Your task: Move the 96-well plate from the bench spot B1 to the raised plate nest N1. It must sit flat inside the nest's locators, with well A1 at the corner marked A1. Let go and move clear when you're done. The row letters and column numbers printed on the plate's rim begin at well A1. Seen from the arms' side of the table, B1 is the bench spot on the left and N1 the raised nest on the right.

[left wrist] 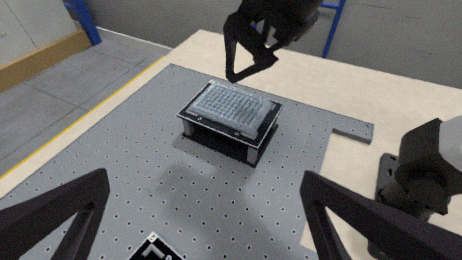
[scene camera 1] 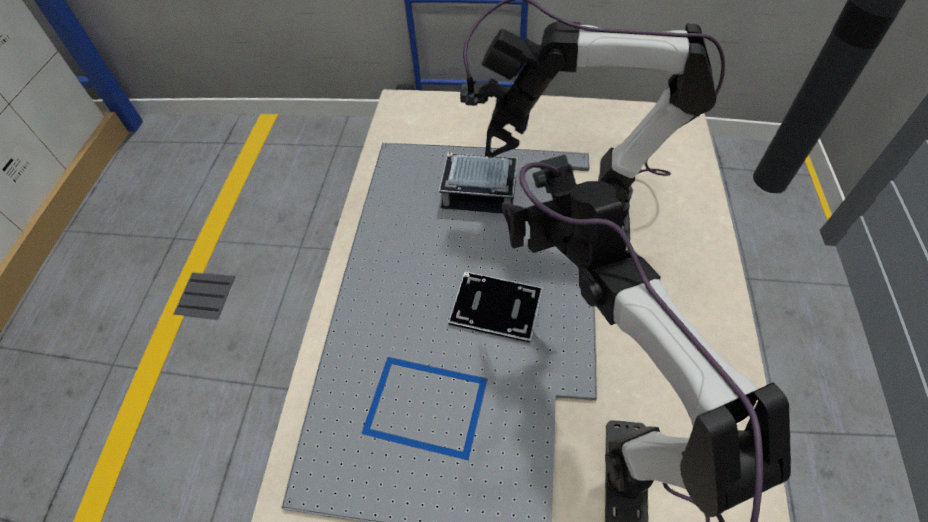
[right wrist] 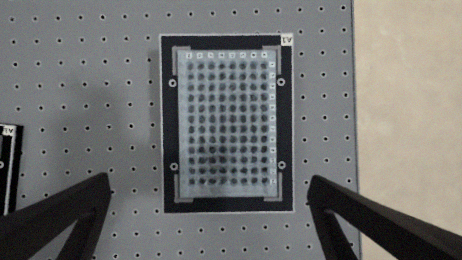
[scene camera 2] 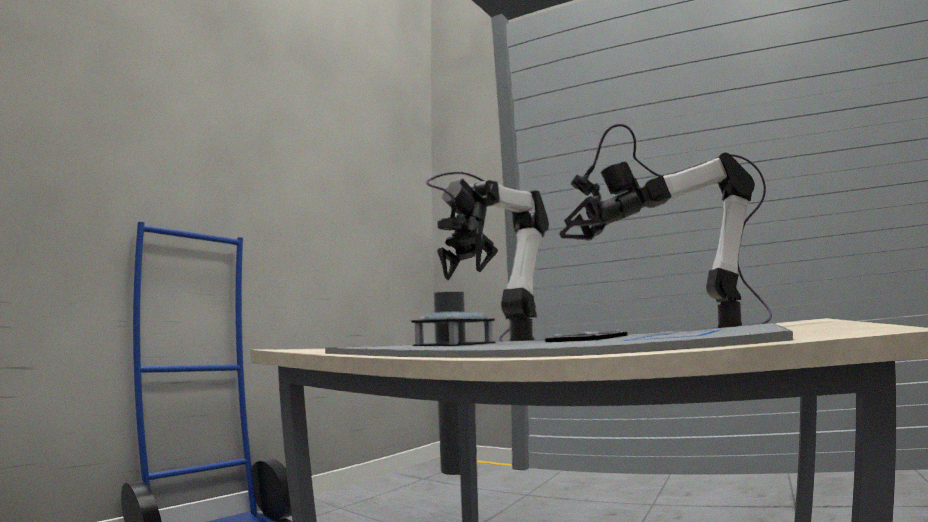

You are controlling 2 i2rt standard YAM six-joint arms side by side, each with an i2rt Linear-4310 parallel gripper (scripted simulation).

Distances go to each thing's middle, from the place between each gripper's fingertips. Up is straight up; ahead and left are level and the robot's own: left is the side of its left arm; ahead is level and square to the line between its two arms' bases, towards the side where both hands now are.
Scene:
The clear 96-well plate (scene camera 1: 494,169) is 100 mm below my right hand (scene camera 1: 491,142), 30 mm ahead of it and 10 mm to the right of it. Also, from my right hand: raised nest N1 (scene camera 1: 511,169): 110 mm below, 30 mm ahead, 10 mm to the right; then low black nest (scene camera 1: 494,312): 300 mm to the left, 160 mm below, 30 mm behind.
My left hand (scene camera 2: 562,229) is 50 mm short of the low black nest, 60 mm to the right of it and 250 mm above it. Also, from my left hand: raised nest N1: 110 mm ahead, 240 mm to the right, 200 mm below; clear 96-well plate: 110 mm ahead, 240 mm to the right, 190 mm below.

